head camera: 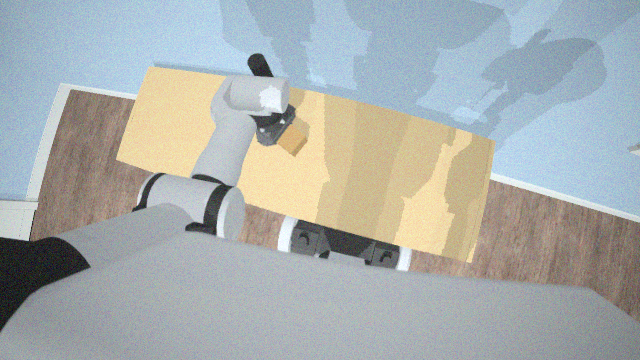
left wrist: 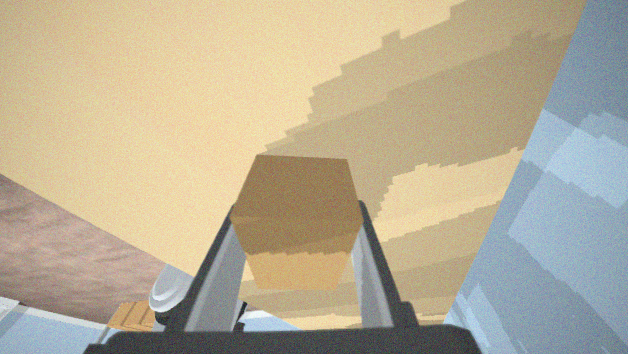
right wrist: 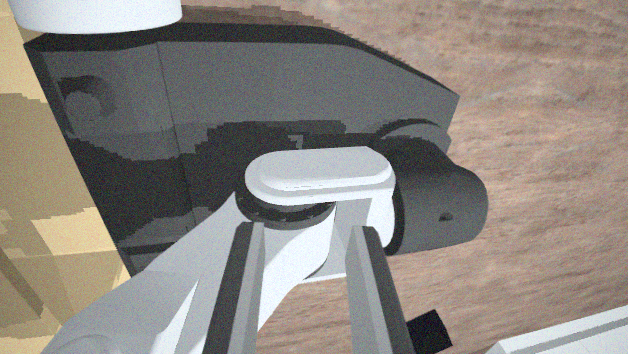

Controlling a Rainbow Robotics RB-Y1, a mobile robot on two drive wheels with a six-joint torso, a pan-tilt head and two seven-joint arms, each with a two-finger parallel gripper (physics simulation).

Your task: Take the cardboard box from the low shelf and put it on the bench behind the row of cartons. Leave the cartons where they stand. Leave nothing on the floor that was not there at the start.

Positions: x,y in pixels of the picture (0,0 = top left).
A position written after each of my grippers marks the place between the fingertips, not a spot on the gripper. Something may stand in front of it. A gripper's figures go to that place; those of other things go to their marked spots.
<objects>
My left gripper [left wrist: 299,210]: 0.11 m from the lens. A cardboard box [left wrist: 296,218]: 0.08 m from the lens.
</objects>
